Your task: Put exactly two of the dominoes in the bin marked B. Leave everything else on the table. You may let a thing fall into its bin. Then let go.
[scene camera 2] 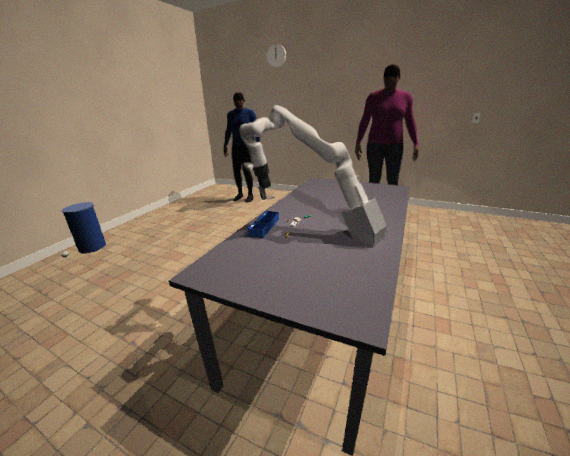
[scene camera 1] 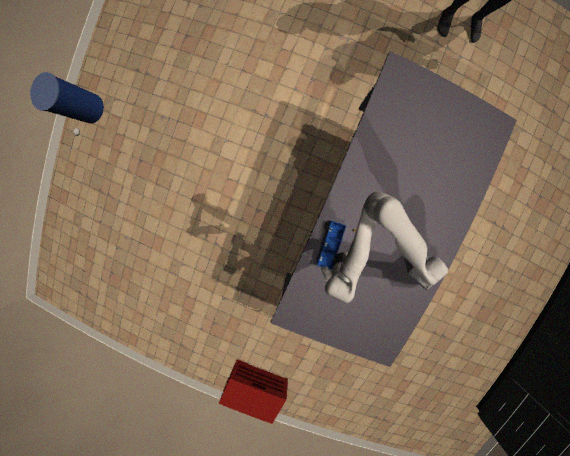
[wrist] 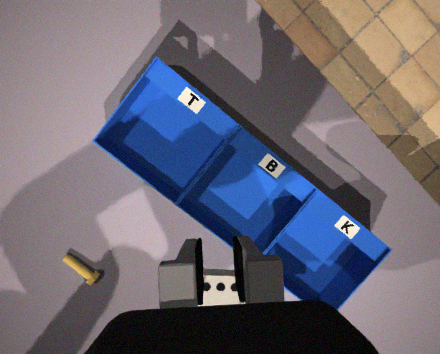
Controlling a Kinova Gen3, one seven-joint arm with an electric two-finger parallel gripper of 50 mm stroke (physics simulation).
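Seen in the pictures: gripper, fingertip midpoint: (scene camera 2: 264,198) (scene camera 1: 337,257) (wrist: 218,260); arm's base, origin of the base link: (scene camera 2: 358,205).
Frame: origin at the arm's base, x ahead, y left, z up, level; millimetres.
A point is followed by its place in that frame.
Note:
The gripper (scene camera 2: 266,196) @[x 449, y 179, z 16 mm] (wrist: 218,265) @[x 449, y 179, z 16 mm] is shut on a white domino (wrist: 221,289) @[x 442, y 168, z 21 mm] with black dots. It is raised above the table beside the blue three-part tray (scene camera 1: 331,244) @[x 469, y 162, z -155 mm] (scene camera 2: 263,224) @[x 447, y 203, z -124 mm]. In the wrist view the fingers show just below the wall between B and K. The bin marked B (wrist: 252,150) @[x 497, y 193, z -120 mm] is the middle compartment, between T and K. Its visible floor is blue and partly shadowed, and no domino shows on it. White pieces (scene camera 2: 295,221) @[x 347, y 37, z -155 mm] lie on the table beside the tray; they are too small to count surely.
A yellow bolt (scene camera 2: 287,234) @[x 299, y 191, z -153 mm] (wrist: 81,269) @[x 304, y 190, z -154 mm] lies on the table beside the tray. A small green thing (scene camera 2: 307,216) @[x 330, y -72, z -154 mm] and a small orange-brown thing (scene camera 1: 354,230) @[x 405, y 29, z -154 mm] (scene camera 2: 287,220) @[x 405, y 32, z -157 mm] also lie on the table (scene camera 1: 440,130) @[x 296, y -697, z -162 mm] (scene camera 2: 300,280) @[x 44, y 484, z -163 mm]. The tray stands near the table's long edge.

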